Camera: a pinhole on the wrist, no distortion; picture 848 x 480 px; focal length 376.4 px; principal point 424.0 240.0 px. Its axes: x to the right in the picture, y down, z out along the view. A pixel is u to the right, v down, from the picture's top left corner.
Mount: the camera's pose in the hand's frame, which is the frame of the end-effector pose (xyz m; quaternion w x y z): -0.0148 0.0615 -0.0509 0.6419 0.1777 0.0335 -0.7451
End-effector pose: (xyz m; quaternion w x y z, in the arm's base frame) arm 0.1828 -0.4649 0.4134 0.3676 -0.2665 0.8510 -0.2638
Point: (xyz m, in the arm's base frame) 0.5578 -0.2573 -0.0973
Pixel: 53.9 208.5
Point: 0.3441 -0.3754 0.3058
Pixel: 272.5 151.3
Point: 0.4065 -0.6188 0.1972
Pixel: 379.3 413.5
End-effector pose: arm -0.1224 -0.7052 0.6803 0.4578 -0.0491 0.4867 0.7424
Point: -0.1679 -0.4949 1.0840
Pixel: 40.6 239.3
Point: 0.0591 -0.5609 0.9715
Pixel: 338.2 168.2
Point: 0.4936 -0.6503 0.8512
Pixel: 614.5 85.9
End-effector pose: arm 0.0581 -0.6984 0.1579 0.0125 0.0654 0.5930 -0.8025
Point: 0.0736 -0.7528 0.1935
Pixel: 541.7 315.7
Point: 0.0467 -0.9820 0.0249
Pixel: 28.0 325.9
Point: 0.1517 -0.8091 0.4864
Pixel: 698.4 219.4
